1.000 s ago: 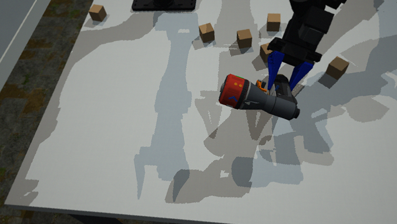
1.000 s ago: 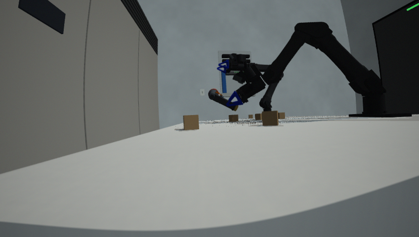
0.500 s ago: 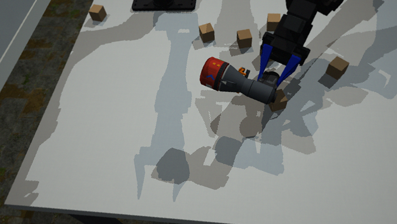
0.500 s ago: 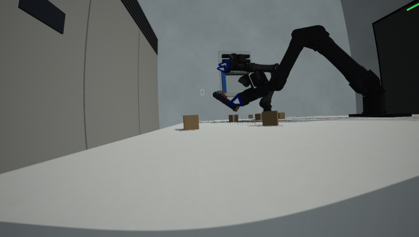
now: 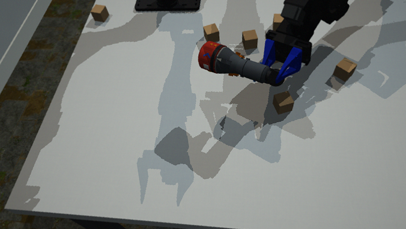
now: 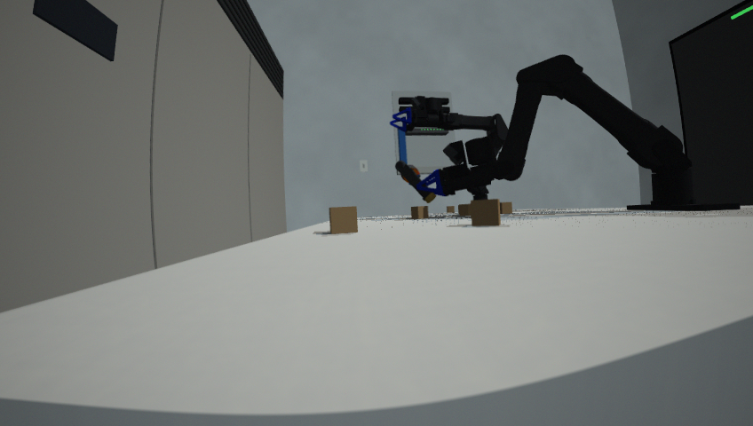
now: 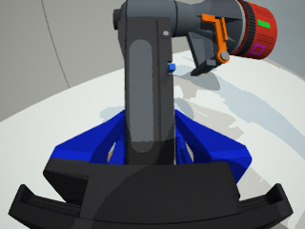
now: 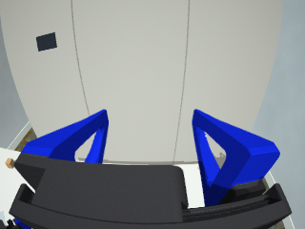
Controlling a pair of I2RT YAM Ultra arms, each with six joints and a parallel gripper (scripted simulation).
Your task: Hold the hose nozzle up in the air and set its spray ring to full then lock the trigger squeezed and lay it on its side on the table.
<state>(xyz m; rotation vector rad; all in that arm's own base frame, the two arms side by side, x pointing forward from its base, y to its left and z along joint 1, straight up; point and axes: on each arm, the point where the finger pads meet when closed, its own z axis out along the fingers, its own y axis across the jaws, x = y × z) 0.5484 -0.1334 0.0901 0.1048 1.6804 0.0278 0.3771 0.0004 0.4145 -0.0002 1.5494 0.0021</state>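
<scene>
My right gripper is now 270 mm above the red spray ring and 180 mm to the right of it.
</scene>
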